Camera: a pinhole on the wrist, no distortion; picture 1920 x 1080 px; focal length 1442.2 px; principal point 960.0 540.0 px. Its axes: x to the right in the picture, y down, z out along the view. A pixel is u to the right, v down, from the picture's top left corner.
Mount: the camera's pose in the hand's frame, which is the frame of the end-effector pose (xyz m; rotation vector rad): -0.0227 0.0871 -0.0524 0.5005 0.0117 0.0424
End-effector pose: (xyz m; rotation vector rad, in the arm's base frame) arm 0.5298 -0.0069 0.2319 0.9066 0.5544 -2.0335
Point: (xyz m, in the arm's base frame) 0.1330 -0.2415 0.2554
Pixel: 1781.3 308.8
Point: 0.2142 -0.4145 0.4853
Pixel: 1335.2 949.2
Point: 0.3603 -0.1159 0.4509
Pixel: 848.6 556.2
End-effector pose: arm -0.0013 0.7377 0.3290 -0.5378 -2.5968 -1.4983
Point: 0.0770 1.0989 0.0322
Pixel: 847.0 896.7
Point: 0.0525 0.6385 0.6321
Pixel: behind the camera
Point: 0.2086 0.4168 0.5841
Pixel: behind the camera
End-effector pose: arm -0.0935 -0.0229 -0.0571 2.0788 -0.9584 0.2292
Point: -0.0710 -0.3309 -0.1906
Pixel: 1544.2 988.0
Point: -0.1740 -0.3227 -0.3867
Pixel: 888.4 945.6
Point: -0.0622 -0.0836 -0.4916
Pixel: 558.3 186.1
